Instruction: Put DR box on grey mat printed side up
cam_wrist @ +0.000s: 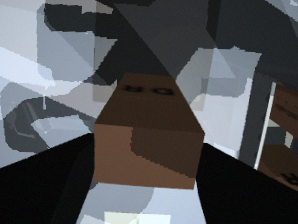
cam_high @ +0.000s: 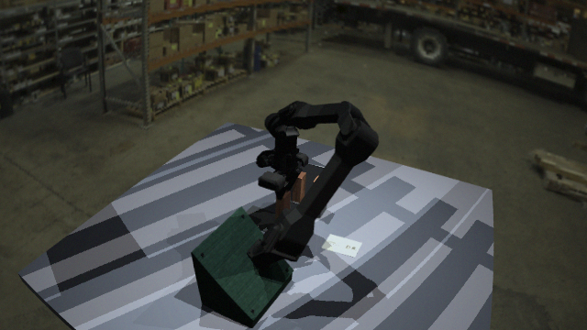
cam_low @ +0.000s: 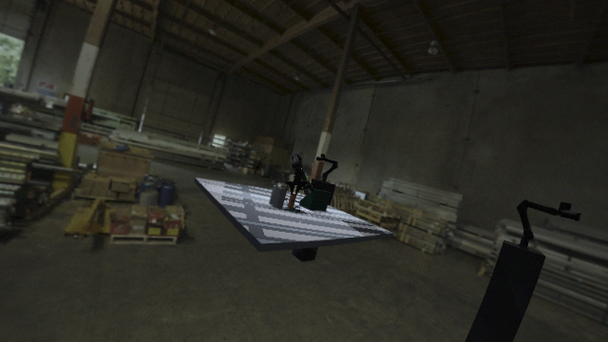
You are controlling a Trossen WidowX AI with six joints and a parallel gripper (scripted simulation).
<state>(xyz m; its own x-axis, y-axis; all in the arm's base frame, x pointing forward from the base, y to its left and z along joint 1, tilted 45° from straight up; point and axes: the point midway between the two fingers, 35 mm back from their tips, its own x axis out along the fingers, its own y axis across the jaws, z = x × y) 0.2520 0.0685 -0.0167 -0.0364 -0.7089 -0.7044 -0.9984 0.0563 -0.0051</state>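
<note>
Now: the grey mat 6 cm to the left of my gripper tip and 11 cm below it. The rest, counted from my gripper tip: white card (20 cm to the right, 11 cm below).
</note>
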